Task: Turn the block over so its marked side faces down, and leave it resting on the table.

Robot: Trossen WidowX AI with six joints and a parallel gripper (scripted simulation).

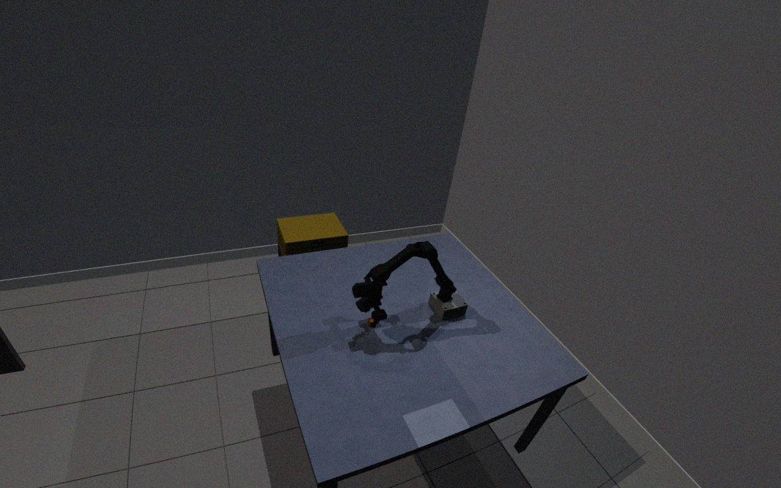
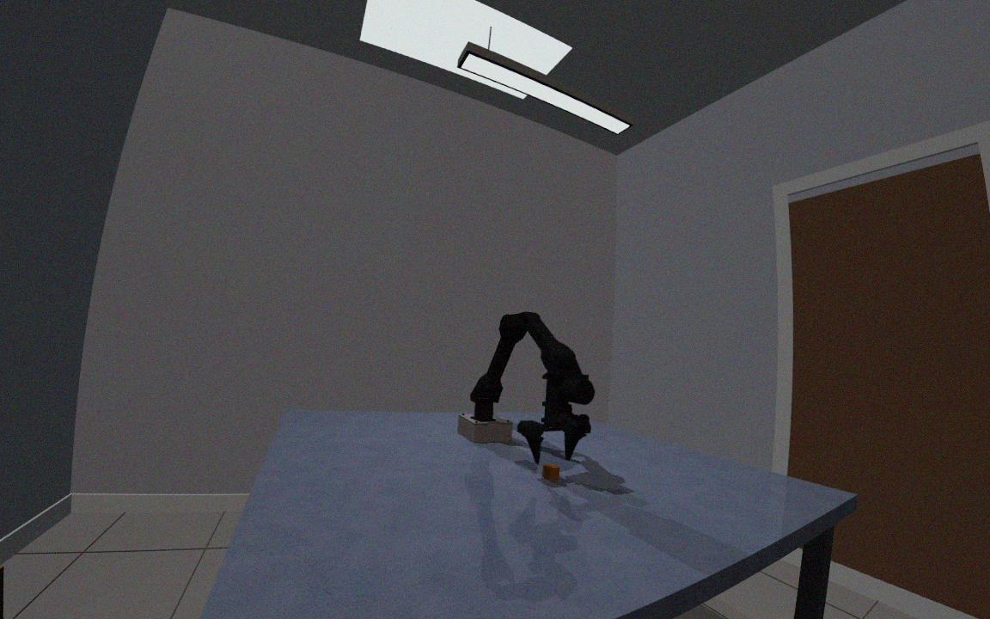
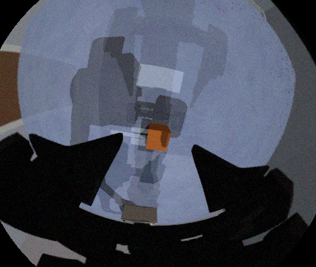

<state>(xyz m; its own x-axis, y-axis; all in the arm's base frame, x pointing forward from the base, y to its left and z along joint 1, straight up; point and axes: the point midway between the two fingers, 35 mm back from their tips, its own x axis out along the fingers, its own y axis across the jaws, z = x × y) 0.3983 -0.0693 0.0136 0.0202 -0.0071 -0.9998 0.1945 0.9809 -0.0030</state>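
Right now the orange block is 1 cm behind my gripper tip and 3 cm below it.
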